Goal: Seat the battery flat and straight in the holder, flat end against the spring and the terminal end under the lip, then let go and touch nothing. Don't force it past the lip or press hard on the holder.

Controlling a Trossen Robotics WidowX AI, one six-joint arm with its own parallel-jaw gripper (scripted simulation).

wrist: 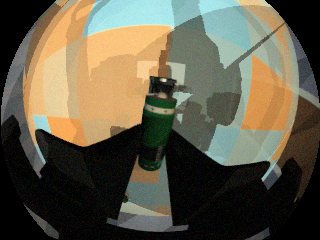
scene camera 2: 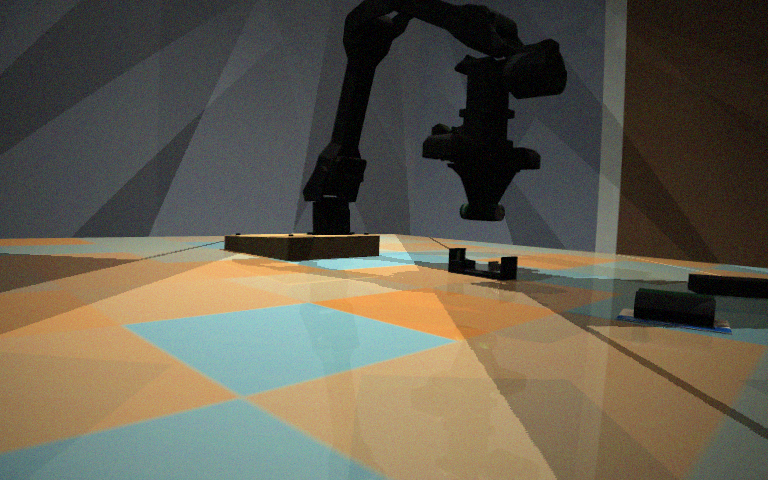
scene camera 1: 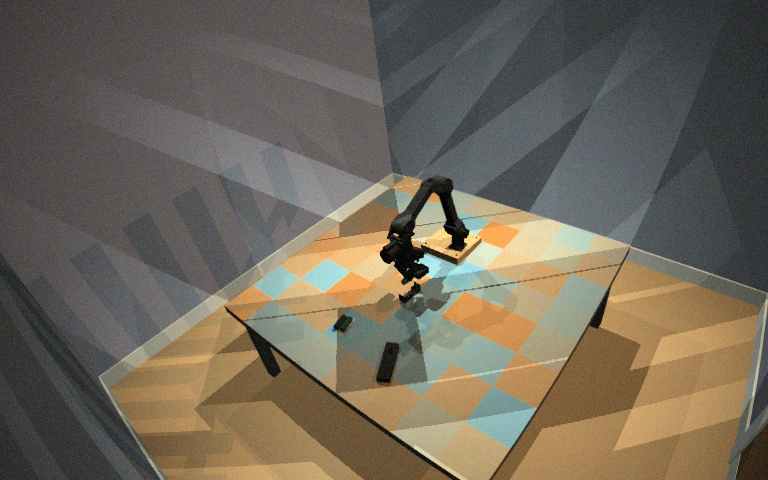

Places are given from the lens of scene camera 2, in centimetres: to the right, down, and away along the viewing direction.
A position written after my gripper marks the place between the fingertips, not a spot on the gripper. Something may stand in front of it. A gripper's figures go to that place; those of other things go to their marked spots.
my gripper [scene camera 2: 481, 217]: 13, -3, 69
blue card [scene camera 2: 694, 311]: 25, 6, 40
